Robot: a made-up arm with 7 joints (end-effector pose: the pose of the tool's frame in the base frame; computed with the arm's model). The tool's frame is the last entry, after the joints. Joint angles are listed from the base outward.
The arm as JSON. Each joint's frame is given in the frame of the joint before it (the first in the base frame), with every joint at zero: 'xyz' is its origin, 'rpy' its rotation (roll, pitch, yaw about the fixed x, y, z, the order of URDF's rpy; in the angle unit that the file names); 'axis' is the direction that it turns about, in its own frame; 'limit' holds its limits. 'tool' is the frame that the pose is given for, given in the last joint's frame.
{
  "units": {
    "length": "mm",
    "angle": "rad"
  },
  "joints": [
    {
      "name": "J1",
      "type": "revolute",
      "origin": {
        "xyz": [
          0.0,
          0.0,
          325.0
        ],
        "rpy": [
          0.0,
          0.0,
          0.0
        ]
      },
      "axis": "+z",
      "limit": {
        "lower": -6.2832,
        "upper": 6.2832
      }
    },
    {
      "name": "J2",
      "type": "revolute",
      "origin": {
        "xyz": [
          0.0,
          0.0,
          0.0
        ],
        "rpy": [
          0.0,
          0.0,
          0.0
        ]
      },
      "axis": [
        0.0,
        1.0,
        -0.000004
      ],
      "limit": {
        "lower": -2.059,
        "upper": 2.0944
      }
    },
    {
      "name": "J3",
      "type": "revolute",
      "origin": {
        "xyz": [
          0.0,
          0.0,
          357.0
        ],
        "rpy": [
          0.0,
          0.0,
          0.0
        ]
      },
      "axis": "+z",
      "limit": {
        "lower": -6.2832,
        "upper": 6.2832
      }
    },
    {
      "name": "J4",
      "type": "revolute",
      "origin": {
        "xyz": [
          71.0,
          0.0,
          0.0
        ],
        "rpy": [
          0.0,
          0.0,
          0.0
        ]
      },
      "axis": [
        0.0,
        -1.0,
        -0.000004
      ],
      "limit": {
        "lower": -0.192,
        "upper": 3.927
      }
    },
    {
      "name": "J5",
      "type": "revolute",
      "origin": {
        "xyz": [
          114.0,
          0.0,
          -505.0
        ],
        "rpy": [
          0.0,
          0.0,
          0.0
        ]
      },
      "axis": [
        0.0,
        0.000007,
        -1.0
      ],
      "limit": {
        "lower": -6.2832,
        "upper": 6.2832
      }
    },
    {
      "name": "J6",
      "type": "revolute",
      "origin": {
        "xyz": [
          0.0,
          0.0,
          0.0
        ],
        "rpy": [
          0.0,
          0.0,
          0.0
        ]
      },
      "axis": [
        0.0,
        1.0,
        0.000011
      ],
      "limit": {
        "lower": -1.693,
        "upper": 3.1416
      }
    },
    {
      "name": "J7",
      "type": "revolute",
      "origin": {
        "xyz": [
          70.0,
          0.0,
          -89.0
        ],
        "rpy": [
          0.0,
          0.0,
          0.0
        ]
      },
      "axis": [
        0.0,
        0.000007,
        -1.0
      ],
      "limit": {
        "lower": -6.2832,
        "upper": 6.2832
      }
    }
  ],
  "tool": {
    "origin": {
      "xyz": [
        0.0,
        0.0,
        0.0
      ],
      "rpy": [
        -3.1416,
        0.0,
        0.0
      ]
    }
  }
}
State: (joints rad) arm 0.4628 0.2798 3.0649 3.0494 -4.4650 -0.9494 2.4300
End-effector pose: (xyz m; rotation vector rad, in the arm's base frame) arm 0.1439 0.1967 1.1604 -0.3015 -0.9863 -1.4278
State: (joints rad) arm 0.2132 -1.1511 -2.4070 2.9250 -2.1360 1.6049 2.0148
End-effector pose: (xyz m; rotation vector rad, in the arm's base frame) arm -0.8865 -0.1572 0.6415 -1.3948 -0.9891 -0.3839
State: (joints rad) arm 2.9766 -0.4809 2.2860 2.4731 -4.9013 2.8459 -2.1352
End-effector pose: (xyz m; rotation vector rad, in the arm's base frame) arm 0.5384 -0.2342 0.8877 -1.0284 -2.0907 -0.6236
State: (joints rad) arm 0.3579 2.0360 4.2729 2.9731 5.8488 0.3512 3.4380
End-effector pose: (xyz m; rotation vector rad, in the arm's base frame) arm 0.8363 0.2771 -0.1176 -1.7936 0.8515 -1.6347
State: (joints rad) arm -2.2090 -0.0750 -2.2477 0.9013 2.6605 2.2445 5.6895
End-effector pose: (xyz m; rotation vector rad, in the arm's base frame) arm -0.1934 0.5787 0.5115 -0.1552 -0.3081 1.5291
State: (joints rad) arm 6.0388 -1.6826 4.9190 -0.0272 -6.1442 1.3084 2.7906
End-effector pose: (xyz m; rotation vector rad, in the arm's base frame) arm 0.2043 -0.1515 0.3816 0.0135 1.8961 1.6164
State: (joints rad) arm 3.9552 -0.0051 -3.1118 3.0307 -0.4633 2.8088 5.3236
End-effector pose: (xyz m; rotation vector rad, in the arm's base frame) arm 0.0954 0.0430 1.1257 2.3527 1.8799 0.3097
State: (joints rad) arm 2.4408 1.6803 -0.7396 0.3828 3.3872 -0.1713 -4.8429
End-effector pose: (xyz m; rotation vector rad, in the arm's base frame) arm 0.2781 0.0260 0.0963 -0.1220 1.7432 -0.9849
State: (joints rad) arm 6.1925 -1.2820 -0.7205 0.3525 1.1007 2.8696 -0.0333
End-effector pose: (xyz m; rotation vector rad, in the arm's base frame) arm 0.0931 -0.1394 0.5774 -1.2504 -0.8734 0.6011
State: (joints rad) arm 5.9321 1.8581 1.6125 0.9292 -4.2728 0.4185 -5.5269
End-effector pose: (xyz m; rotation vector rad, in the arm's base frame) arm 0.2791 0.5635 0.3058 -0.0284 1.5320 2.6568
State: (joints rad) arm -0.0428 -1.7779 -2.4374 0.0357 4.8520 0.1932 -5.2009
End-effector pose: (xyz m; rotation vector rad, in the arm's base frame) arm 0.2577 -0.1885 0.2482 -0.8517 1.2901 -0.7785
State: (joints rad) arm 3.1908 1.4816 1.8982 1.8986 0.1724 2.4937 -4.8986
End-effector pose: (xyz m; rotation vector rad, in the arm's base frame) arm -0.4731 -0.5102 0.5552 -0.9775 1.4251 0.0874
